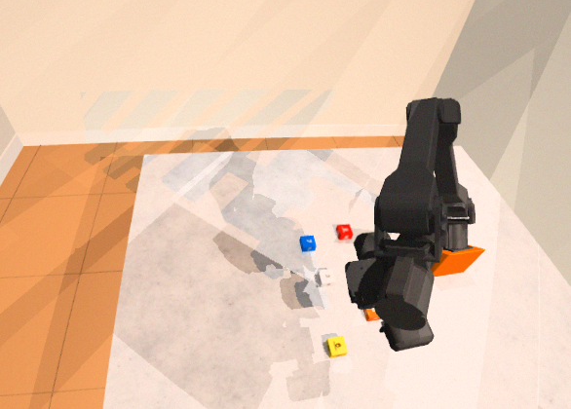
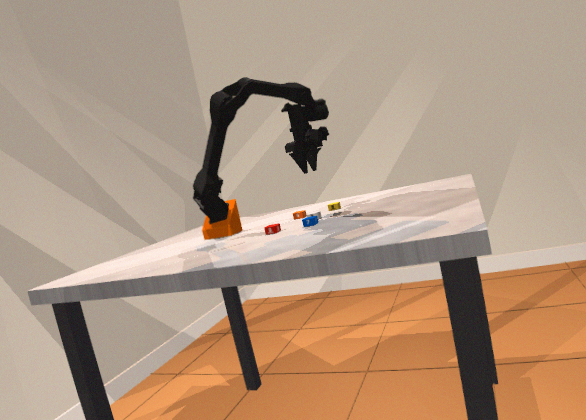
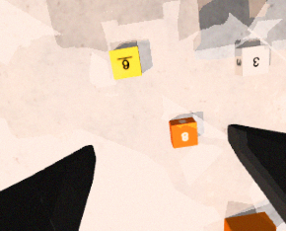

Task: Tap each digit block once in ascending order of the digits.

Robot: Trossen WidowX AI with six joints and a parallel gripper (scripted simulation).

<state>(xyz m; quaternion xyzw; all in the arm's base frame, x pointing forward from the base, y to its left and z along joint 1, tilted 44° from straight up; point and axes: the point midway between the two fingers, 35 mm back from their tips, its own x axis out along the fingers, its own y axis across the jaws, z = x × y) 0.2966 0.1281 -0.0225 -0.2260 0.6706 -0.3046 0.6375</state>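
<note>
Now: the white block 130 mm to the right of my gripper tip, 120 mm below it and 20 mm ahead of it. The rest, counted from my gripper tip: orange block 120 mm below, 60 mm behind, 30 mm to the right; blue block 220 mm to the right, 120 mm below, 30 mm ahead; yellow block 120 mm below, 50 mm ahead, 20 mm to the left.
</note>
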